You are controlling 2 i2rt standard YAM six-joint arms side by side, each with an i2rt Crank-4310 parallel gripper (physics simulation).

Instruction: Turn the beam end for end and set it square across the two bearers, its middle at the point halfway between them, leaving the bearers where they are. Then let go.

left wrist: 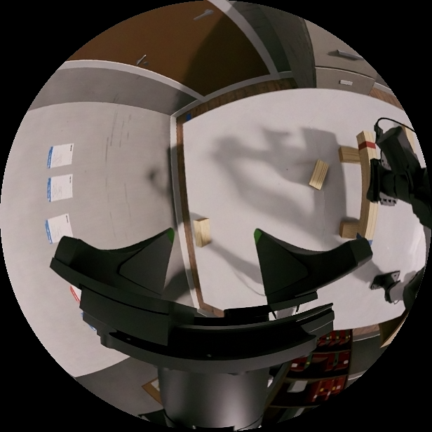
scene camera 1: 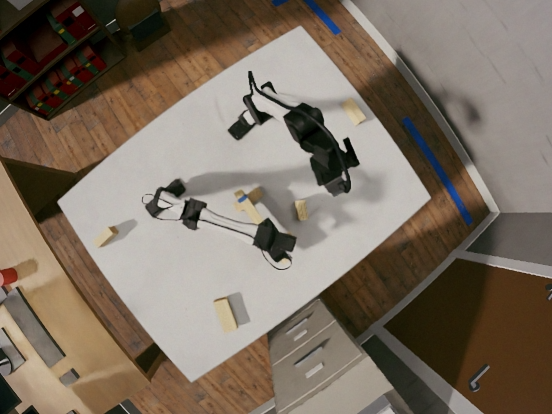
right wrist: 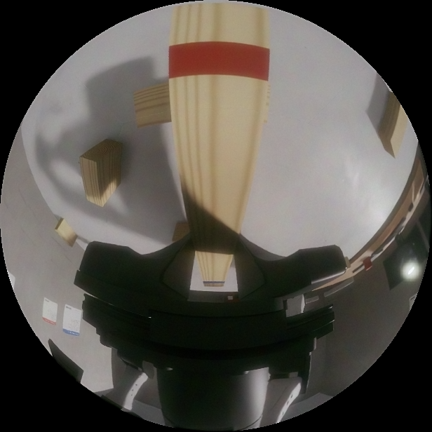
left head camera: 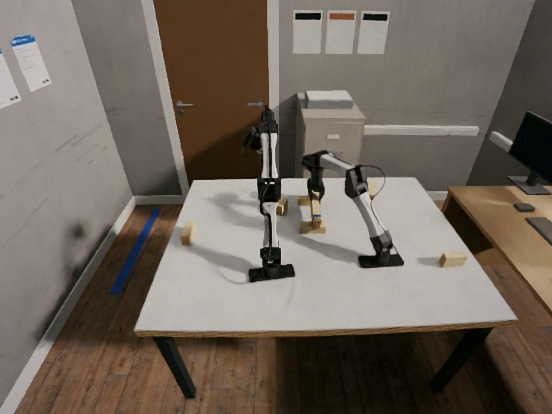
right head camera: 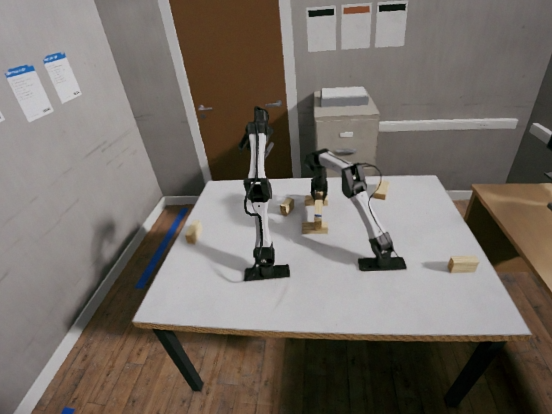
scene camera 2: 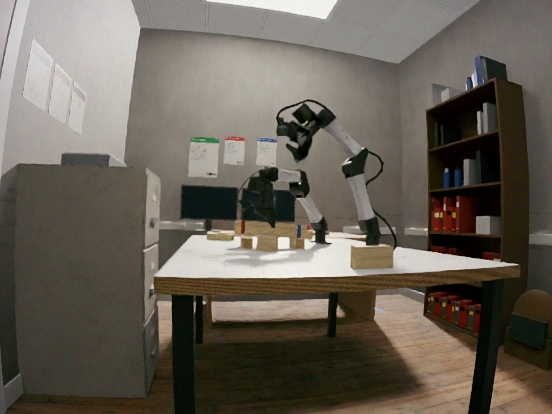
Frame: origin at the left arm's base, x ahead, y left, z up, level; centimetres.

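Seen in the pictures: left gripper, between the fingertips: (left head camera: pixel 250 157) (right head camera: pixel 249 157) (scene camera 2: pixel 297 154); right gripper, between the fingertips: (left head camera: pixel 314 203) (right head camera: pixel 319 203) (scene camera 2: pixel 272 227); left arm's base, origin of its link: (scene camera 1: pixel 248 121) (left head camera: pixel 271 273) (right head camera: pixel 267 273); right arm's base, origin of its link: (left head camera: pixel 380 261) (right head camera: pixel 381 264) (scene camera 2: pixel 320 242).
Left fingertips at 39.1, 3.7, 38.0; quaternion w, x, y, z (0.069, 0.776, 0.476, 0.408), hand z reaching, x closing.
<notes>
Pixels of each thing's top centre, then the offset from my left fingertips to it, as dx, dy, dz. "spot": a spot on its surface instead.
- beam, centre of its top: (scene camera 1: pixel 262 227) (scene camera 2: pixel 271 220) (right head camera: pixel 318 197) (left head camera: pixel 315 197) -1.9, -32.6, -25.6
- far bearer, centre of its top: (scene camera 2: pixel 246 237) (right head camera: pixel 316 197) (left head camera: pixel 309 197) +9.9, -32.9, -33.6
- loose block, centre of its top: (scene camera 2: pixel 267 235) (scene camera 1: pixel 302 210) (right head camera: pixel 286 202) (left head camera: pixel 281 202) +5.5, -16.0, -31.7
- left edge, a spot on its surface: (left head camera: pixel 188 233) spot: -12.3, +33.6, -32.1
The beam (left head camera: pixel 316 206) (right head camera: pixel 318 208) (scene camera 1: pixel 251 212) (scene camera 2: pixel 255 228) (left wrist: pixel 369 215) (right wrist: pixel 217 110) lies across both bearers, red band toward the cabinet side and blue band toward the arm bases. The near bearer (left head camera: pixel 306 230) (right head camera: pixel 308 229) (scene camera 1: pixel 256 193) (scene camera 2: pixel 299 243) (left wrist: pixel 348 229) and the far bearer (scene camera 2: pixel 246 243) (left wrist: pixel 348 154) (right wrist: pixel 151 105) show beneath it, with no clear gap in scene camera 2. Both beam ends overhang. My right gripper (right wrist: pixel 214 231) (scene camera 2: pixel 272 222) is shut on the beam near its middle. My left gripper (left wrist: pixel 213 230) is open and empty, high above the table and away from the beam.
A loose block (left head camera: pixel 282 206) (left wrist: pixel 318 175) (right wrist: pixel 101 172) stands beside the beam. Other blocks lie at the left edge (left head camera: pixel 188 233) (left wrist: pixel 202 231), far right (right head camera: pixel 381 190) (scene camera 1: pixel 225 314) and near right (left head camera: pixel 453 259) (scene camera 1: pixel 106 236). The cabinet (left head camera: pixel 331 130) stands behind the table.
</notes>
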